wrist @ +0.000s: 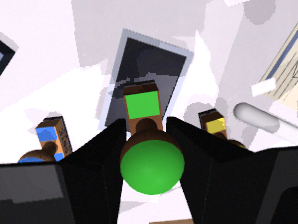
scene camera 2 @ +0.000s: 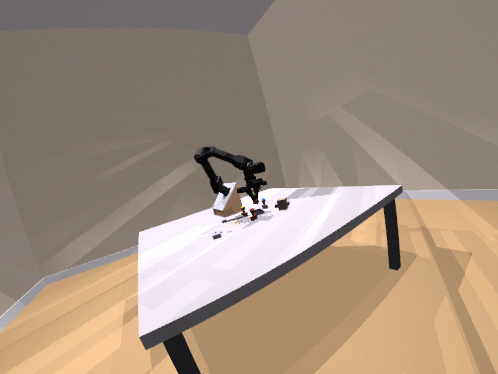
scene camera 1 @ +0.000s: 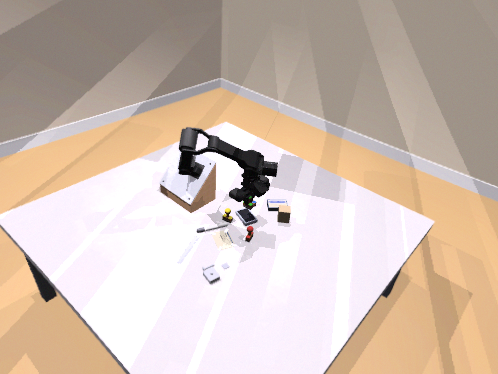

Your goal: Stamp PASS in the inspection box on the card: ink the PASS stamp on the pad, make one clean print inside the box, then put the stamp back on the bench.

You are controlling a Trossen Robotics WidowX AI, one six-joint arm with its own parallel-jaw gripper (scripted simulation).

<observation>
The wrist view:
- my gripper
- green-knobbed stamp
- dark ink pad
</observation>
